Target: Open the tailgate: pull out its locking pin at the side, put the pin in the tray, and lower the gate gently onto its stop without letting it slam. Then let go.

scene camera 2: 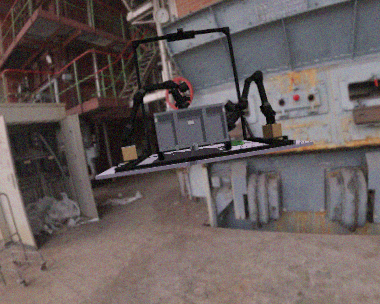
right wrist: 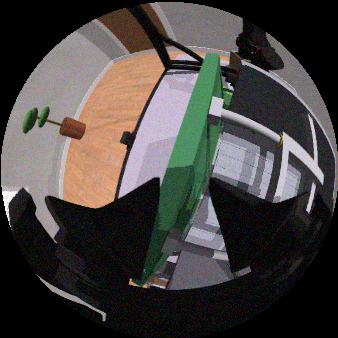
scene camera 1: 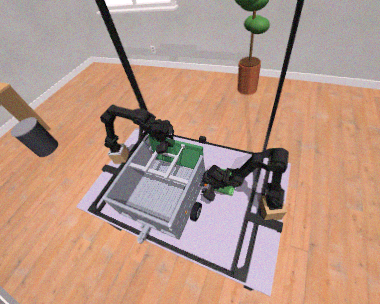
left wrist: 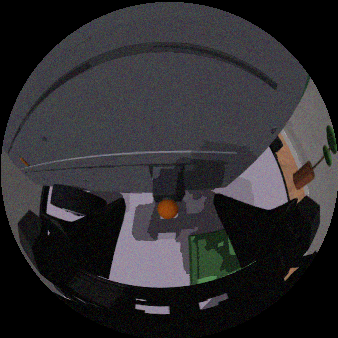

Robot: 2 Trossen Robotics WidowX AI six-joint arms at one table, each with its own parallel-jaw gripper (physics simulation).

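Pixels of known places: left gripper, fingertip midpoint: [scene camera 1: 204, 185] [left wrist: 169, 201]; right gripper, fingertip midpoint: [right wrist: 184, 182] [scene camera 1: 172, 142]; left arm's base at its link origin: [scene camera 2: 271, 124] [right wrist: 243, 55] [scene camera 1: 274, 203]; right arm's base at its link origin: [scene camera 2: 127, 146] [scene camera 1: 115, 148].
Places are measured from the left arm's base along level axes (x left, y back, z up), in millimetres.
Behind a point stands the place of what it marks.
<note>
The grey trailer [scene camera 1: 141, 214] {x 50, y -630, z 163 mm} [scene camera 2: 192, 125] {x 26, y -660, z 66 mm} [left wrist: 150, 110] {x -157, y -363, z 58 mm} stands on the table. Its green tailgate [scene camera 1: 192, 156] {x -292, y -388, z 92 mm} [right wrist: 197, 115] {x -334, y -436, z 171 mm} is upright at the far end. The locking pin's orange ball head [left wrist: 167, 209] {x -150, y -333, z 7 mm} sticks out from a bracket low on the trailer's side. My left gripper [left wrist: 169, 201] {x -158, y -342, z -20 mm} [scene camera 1: 206, 191] {x -158, y -342, z -20 mm} is open beside that side; in its wrist view the ball shows between the spread, empty fingers. My right gripper [right wrist: 184, 182] {x -353, y -488, z 164 mm} [scene camera 1: 162, 148] is partly open at the gate's top edge, one finger on each side, not clamped on it. The green tray [scene camera 1: 228, 190] {x -154, y -203, z -108 mm} [left wrist: 215, 255] {x -189, y -227, z -108 mm} lies beside the trailer, partly hidden by the left arm.
A black wheel [scene camera 1: 196, 211] {x -9, y -398, z -16 mm} stands out from the trailer's side, near the left gripper. A grey drawbar [scene camera 1: 143, 233] {x 75, y -685, z -32 mm} points toward the front edge. Pale bars [right wrist: 255, 127] {x -282, y -450, z 167 mm} cross inside the trailer near the gate. Black frame posts [scene camera 1: 283, 80] {x -353, y 61, z 467 mm} rise from the table's frame.
</note>
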